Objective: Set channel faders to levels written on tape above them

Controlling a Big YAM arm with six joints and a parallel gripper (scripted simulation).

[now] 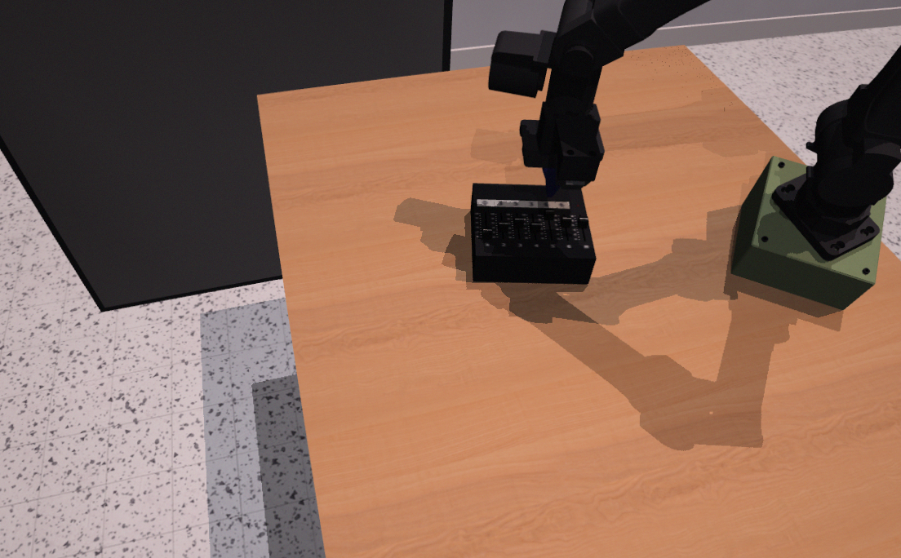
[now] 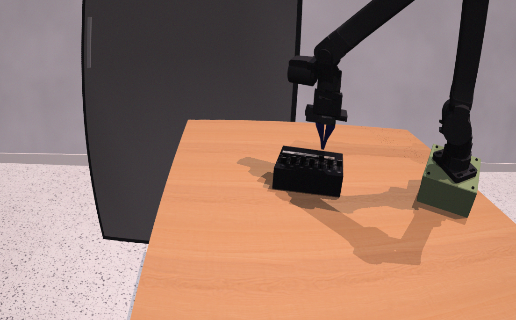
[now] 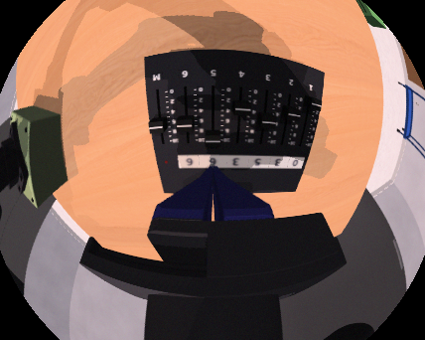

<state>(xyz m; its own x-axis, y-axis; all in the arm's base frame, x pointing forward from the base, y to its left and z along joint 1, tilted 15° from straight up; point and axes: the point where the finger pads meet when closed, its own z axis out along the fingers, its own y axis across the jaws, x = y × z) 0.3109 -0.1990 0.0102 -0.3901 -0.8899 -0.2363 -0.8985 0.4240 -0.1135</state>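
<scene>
Right now my hand is 5 cm to the right of the master fader cap, 3 cm past it and 2 cm above it.
</scene>
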